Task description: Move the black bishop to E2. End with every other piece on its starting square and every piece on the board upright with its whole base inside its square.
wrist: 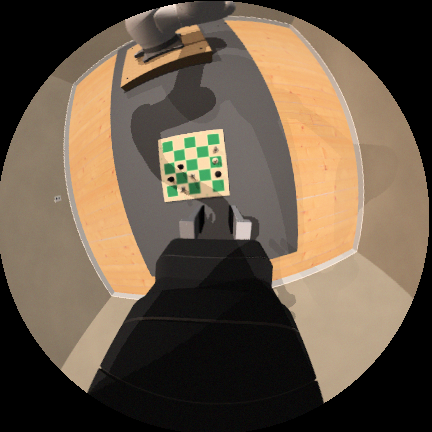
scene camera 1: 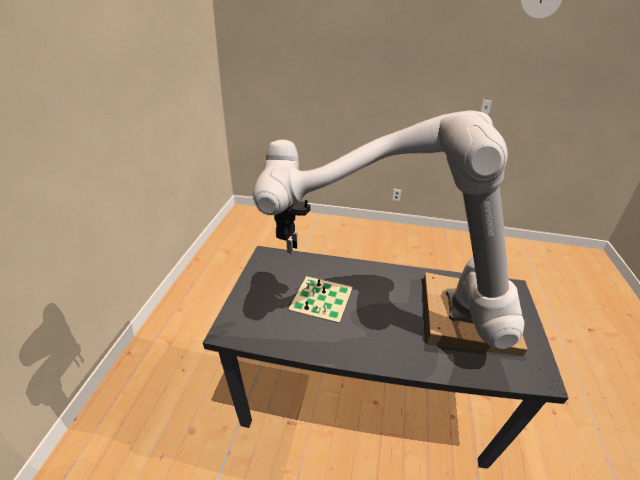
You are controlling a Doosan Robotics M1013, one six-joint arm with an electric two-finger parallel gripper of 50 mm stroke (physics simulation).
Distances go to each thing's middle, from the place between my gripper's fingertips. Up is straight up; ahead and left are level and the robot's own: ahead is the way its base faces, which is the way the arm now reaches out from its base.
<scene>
Right now my hand is 290 mm above the chessboard [scene camera 1: 336, 296], 100 mm past it and 60 mm to the left of it.
</scene>
